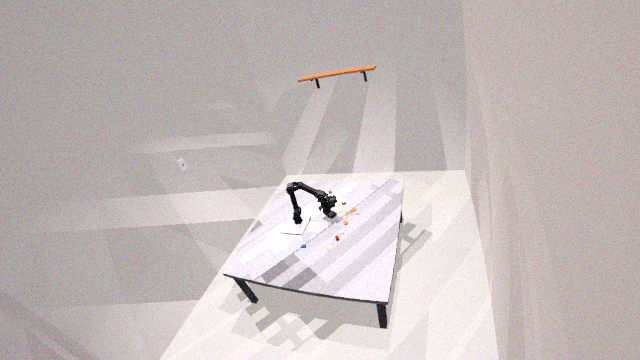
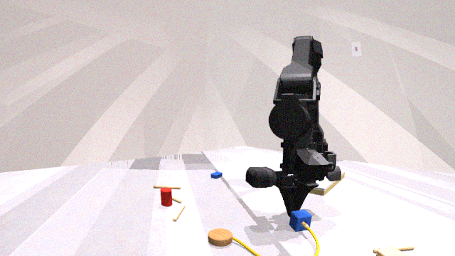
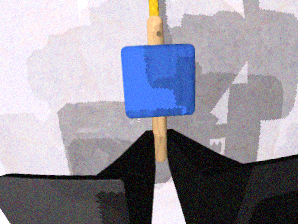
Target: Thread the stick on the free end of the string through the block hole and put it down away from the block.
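The yellow string lies 50 mm to the left of my gripper tip and 40 mm ahead of it. From my gripper tip the other things lie so: round wooden button: 150 mm ahead, 50 mm to the right; then light wooden piece: 200 mm to the left, 80 mm ahead, 10 mm above; then thin wooden stick: 30 mm to the left, 20 mm ahead, 10 mm above.
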